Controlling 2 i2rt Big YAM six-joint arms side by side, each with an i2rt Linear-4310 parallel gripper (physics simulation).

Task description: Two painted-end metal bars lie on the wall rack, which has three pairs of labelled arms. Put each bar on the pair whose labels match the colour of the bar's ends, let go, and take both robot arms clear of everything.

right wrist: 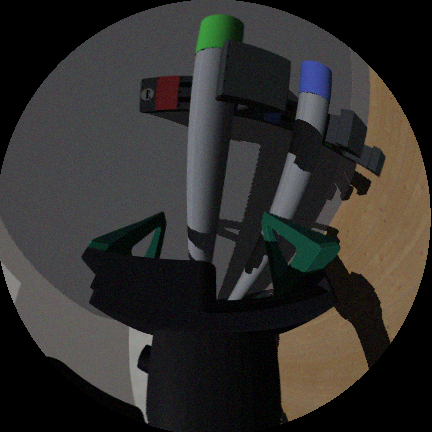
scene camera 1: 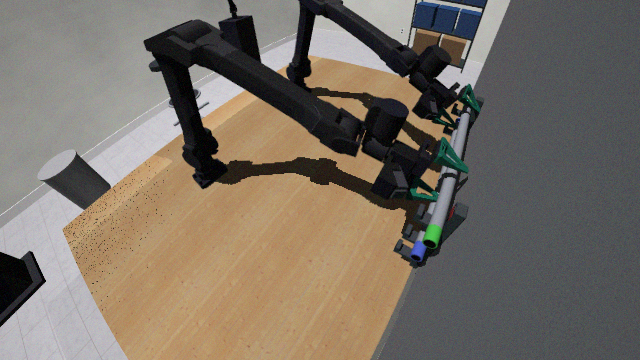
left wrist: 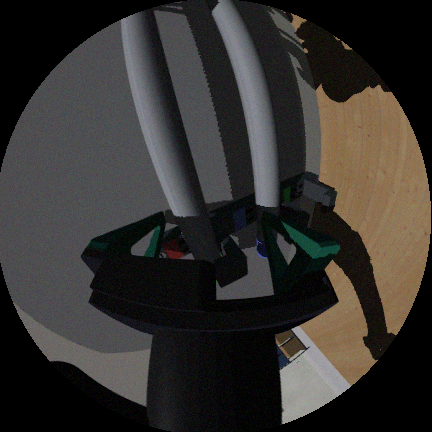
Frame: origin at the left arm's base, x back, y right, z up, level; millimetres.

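Where they show: left gripper, fingertip midpoint: [left wrist: 212, 216]; right gripper, fingertip midpoint: [right wrist: 213, 216] [scene camera 1: 453, 186]; right arm's base, origin of the base link: [scene camera 1: 210, 174].
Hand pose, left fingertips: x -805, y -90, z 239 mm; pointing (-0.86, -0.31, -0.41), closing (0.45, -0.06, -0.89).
Things, the pixels of their top centre, and the offset from my left fingertips. Level surfaces: height alone.
- green-ended bar, middle of its top: [right wrist: 189, 281] [scene camera 1: 459, 147] dx -55, dy +183, dz +33 mm
- wall rack, middle of its top: [right wrist: 129, 91] [scene camera 1: 447, 202] dx -122, dy +373, dz +67 mm
- blue-ended bar, middle of its top: [right wrist: 240, 278] [scene camera 1: 447, 167] dx -52, dy +176, dz -42 mm
- wooden table, its level: dz -239 mm
The green-ended bar [scene camera 1: 442, 205] [left wrist: 160, 125] [right wrist: 205, 140] lies on the red-labelled top pair of the wall rack [scene camera 1: 459, 219] [left wrist: 320, 191] [right wrist: 257, 75]. The blue-ended bar [scene camera 1: 418, 251] [left wrist: 260, 125] [right wrist: 315, 80] lies below it, at the blue-labelled middle pair. My left gripper [scene camera 1: 465, 120] [left wrist: 212, 216] is open at the green-ended bar's upper end in the scene view, its fingers on either side of the bar. My right gripper [scene camera 1: 451, 185] [right wrist: 213, 216] is open, fingers on either side of the same bar nearer its lower end. The gripper body hides the bar's far end in the left wrist view.
The dark grey wall [scene camera 1: 550, 225] rises right behind the rack. The wooden table [scene camera 1: 280, 260] stretches below the arms. The rack's lower arm [right wrist: 375, 160] juts out beside the blue-ended bar. A shelf unit with blue and brown boxes stands at the far back.
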